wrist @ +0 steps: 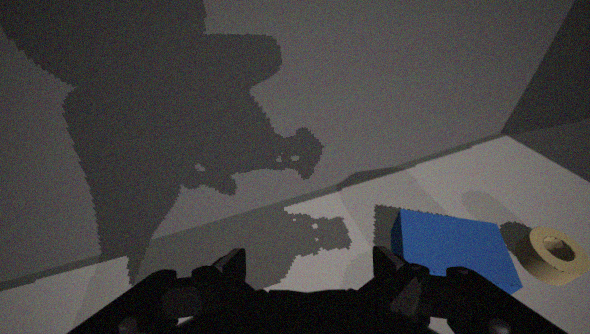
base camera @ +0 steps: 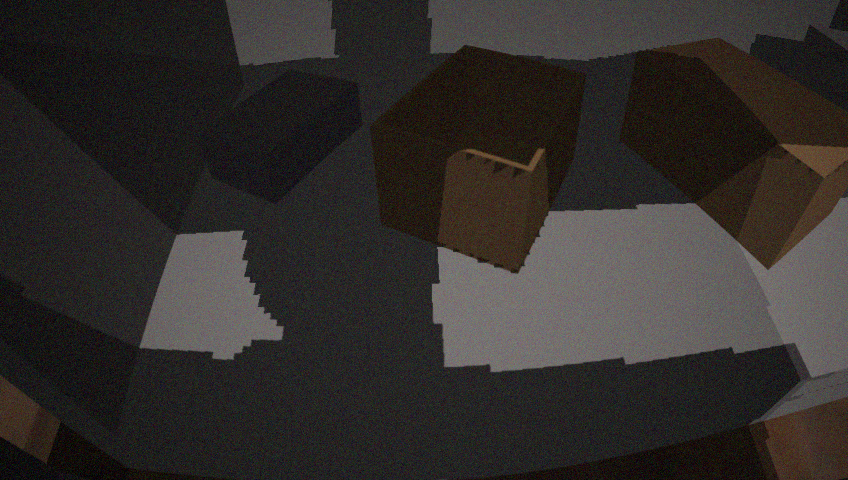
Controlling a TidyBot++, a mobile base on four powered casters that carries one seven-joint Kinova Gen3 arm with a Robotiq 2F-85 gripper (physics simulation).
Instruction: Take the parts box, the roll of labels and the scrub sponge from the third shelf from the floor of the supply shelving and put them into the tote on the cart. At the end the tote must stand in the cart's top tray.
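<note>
My gripper (wrist: 308, 262) is open, with nothing between its fingers, at the bottom of the wrist view. A blue box (wrist: 455, 245), which looks like the parts box, sits on a pale shelf surface (wrist: 465, 170) to the right of the fingers. The right finger partly overlaps its lower left side in the view. The tan roll of labels (wrist: 542, 265) lies just right of the blue box, its hole facing up. The scrub sponge cannot be made out in the wrist view. I cannot make out the tote or the cart in either view.
A grey back panel (wrist: 400, 85) rises behind the shelf surface and carries the arm's shadow. A side panel (wrist: 555, 95) stands at the right. The dim base camera view shows brown boxes (base camera: 476, 101) (base camera: 684, 101) and a dark block (base camera: 285, 136).
</note>
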